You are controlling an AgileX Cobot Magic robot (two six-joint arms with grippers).
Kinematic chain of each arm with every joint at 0, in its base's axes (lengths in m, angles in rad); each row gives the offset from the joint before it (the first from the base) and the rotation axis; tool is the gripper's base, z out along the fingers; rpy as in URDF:
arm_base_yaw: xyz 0 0 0.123 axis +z
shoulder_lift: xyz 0 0 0 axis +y
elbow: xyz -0.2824 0 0.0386 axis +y
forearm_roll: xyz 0.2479 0 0.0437 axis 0.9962 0 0.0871
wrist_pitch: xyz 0 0 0 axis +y
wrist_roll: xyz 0.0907 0 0.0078 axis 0.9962 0 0.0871
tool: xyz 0 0 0 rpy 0 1.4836 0
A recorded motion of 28 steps. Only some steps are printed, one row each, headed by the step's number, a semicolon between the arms.
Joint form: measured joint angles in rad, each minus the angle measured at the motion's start. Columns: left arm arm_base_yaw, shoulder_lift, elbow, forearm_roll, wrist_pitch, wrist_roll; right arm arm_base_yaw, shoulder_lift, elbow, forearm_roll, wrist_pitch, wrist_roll.
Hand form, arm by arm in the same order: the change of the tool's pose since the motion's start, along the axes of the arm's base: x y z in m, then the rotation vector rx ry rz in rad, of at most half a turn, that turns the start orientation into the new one. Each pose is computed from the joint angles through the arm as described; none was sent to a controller.
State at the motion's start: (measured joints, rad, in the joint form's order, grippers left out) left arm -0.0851 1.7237 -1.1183 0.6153 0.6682 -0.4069; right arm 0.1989 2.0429 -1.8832 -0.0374 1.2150 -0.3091
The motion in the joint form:
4: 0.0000 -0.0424 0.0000 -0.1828 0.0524 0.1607; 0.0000 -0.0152 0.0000 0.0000 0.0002 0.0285
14: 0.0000 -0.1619 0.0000 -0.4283 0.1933 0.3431; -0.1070 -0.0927 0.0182 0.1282 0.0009 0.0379
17: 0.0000 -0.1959 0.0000 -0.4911 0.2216 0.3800; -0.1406 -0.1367 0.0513 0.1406 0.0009 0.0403
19: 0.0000 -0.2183 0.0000 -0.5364 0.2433 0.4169; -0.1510 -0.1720 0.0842 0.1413 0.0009 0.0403
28: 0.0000 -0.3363 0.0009 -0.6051 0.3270 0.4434; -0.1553 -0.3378 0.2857 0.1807 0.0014 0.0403
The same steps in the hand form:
4: -0.0114 -0.0064 0.0086 -0.0770 0.0611 -0.0271; -0.0023 -0.0005 0.0067 0.0112 -0.0141 -0.0273
14: -0.0401 -0.0164 0.0389 -0.2109 0.1260 -0.0555; -0.0114 -0.0373 0.0352 0.1492 -0.0515 -0.1473
17: -0.0476 -0.0199 0.0478 -0.2551 0.1279 -0.0673; -0.0205 -0.0510 0.0443 0.1631 -0.0628 -0.1826
19: -0.0530 -0.0225 0.0535 -0.2832 0.1340 -0.0869; -0.0291 -0.0556 0.0494 0.1638 -0.0659 -0.1928
28: -0.0797 -0.0252 0.0839 -0.3400 0.1048 -0.0994; -0.0757 -0.0560 0.0560 0.1975 -0.0249 -0.2015

